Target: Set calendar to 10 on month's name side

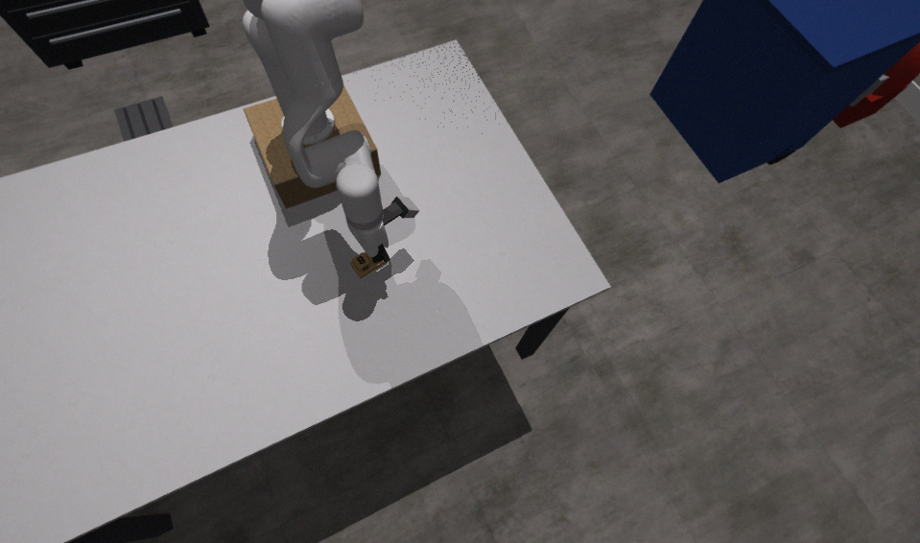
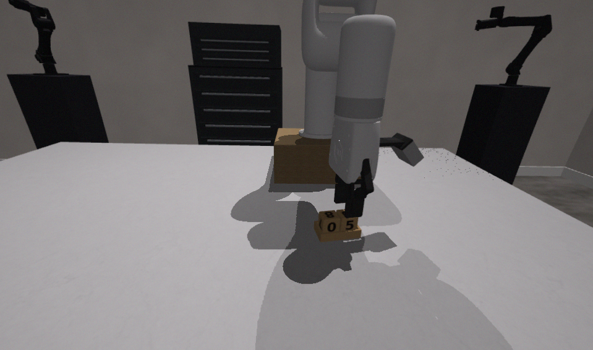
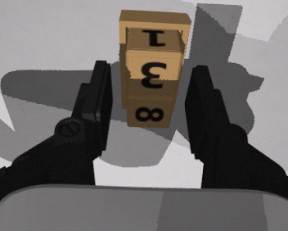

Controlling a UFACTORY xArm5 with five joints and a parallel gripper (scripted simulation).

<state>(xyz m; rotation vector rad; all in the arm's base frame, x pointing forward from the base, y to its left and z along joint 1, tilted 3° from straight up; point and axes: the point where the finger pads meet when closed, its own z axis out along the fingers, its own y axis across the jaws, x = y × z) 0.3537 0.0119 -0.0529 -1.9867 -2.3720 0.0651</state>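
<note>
The wooden calendar tray lies 60 mm below my hand and 20 mm to the right of it.
</note>
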